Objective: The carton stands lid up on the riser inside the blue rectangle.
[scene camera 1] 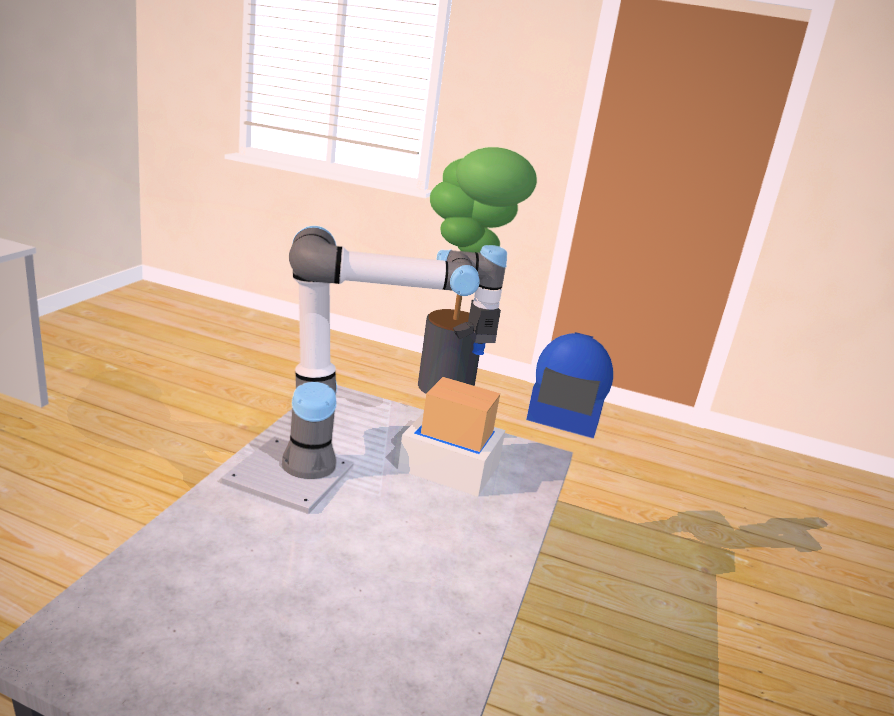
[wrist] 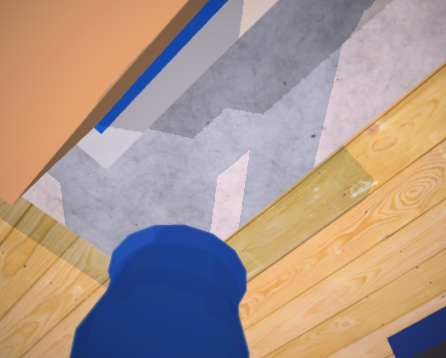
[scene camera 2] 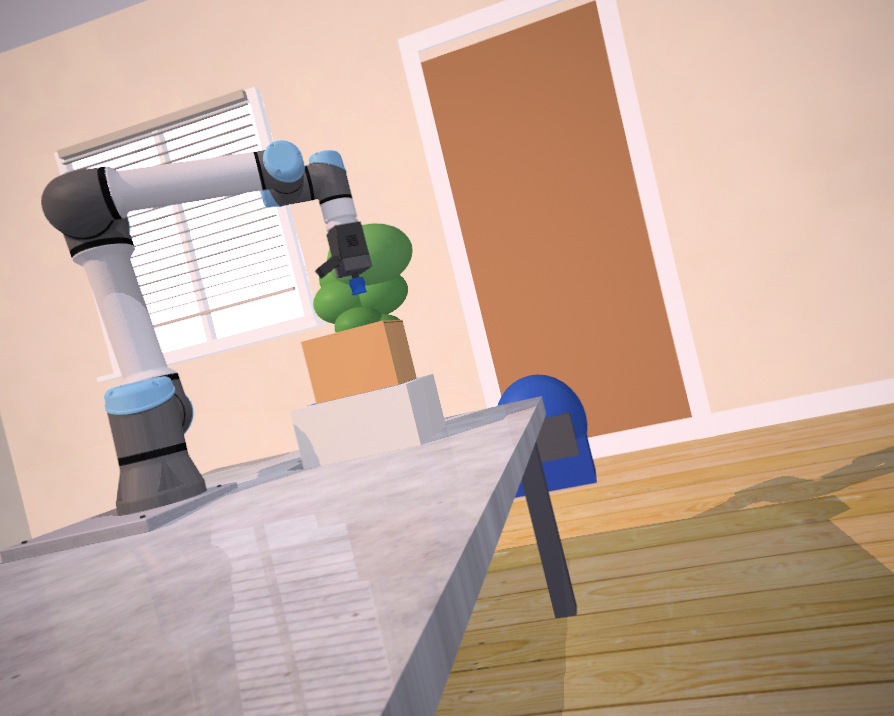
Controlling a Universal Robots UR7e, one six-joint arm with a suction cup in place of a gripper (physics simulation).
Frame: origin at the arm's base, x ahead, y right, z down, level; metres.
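Where they show: hand at its tool point: (scene camera 1: 478,352) (wrist: 177,282) (scene camera 2: 359,293); arm's base at its link origin: (scene camera 1: 309,464) (scene camera 2: 163,502).
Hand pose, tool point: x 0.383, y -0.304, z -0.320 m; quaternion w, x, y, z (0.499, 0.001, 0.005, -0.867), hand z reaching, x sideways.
Observation:
Each offset is from my tool point to the top centre of the thing. Level surfaces: height alone.
The orange-brown carton {dx -0.006, dy +0.114, dz +0.085 m} (scene camera 1: 458,413) (scene camera 2: 350,365) (wrist: 65,65) stands upright on the pale riser {dx -0.013, dy +0.114, dz +0.215 m} (scene camera 1: 447,468) (scene camera 2: 358,432) (wrist: 172,82). A thin dark line shows at the top of its right side in scene camera 2; I cannot tell for certain which face is the lid. Blue edges of the rectangle {dx -0.013, dy +0.114, dz +0.215 m} (scene camera 1: 419,431) (wrist: 160,65) show along the carton's foot on the riser top; the rest is hidden under or behind the carton. My gripper, a blue suction cup (scene camera 1: 479,348) (scene camera 2: 358,285) (wrist: 177,250), is open and holds nothing. It hangs above the carton, apart from it, to the right side in scene camera 1.
The riser stands on the grey table {dz +0.335 m} (scene camera 1: 298,596) (scene camera 2: 298,551) near its far edge. The arm's base plate (scene camera 1: 261,477) is to the left. A potted plant (scene camera 1: 447,358) stands behind the table. A blue domed object (scene camera 1: 574,358) (scene camera 2: 541,391) is beyond the table's right corner.

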